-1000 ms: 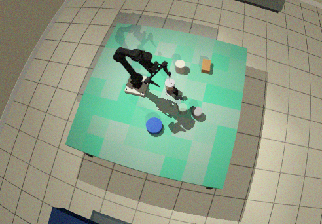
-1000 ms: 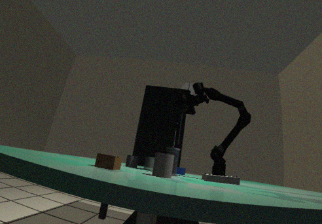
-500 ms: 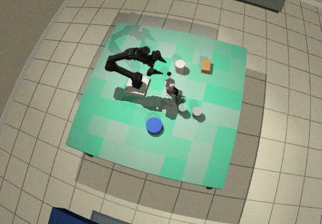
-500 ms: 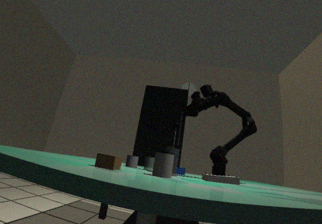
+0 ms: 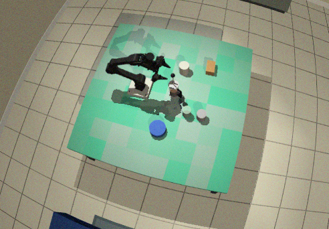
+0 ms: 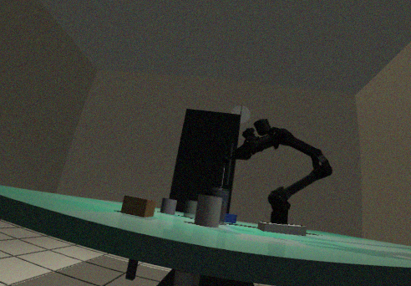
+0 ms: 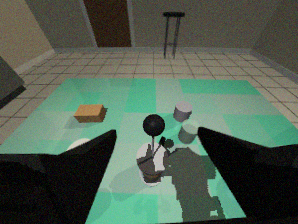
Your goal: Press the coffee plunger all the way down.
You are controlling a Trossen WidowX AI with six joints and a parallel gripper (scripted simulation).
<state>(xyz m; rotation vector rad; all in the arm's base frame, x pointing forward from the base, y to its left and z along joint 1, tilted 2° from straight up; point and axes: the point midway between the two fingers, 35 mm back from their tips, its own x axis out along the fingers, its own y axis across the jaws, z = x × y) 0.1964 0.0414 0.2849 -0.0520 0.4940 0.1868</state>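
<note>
Now: gripper tip 4 cm short of the coffee press and 16 cm above it. The rest, counted from my gripper tip: orange-brown box (22 cm ahead, 32 cm to the left, 27 cm below).
</note>
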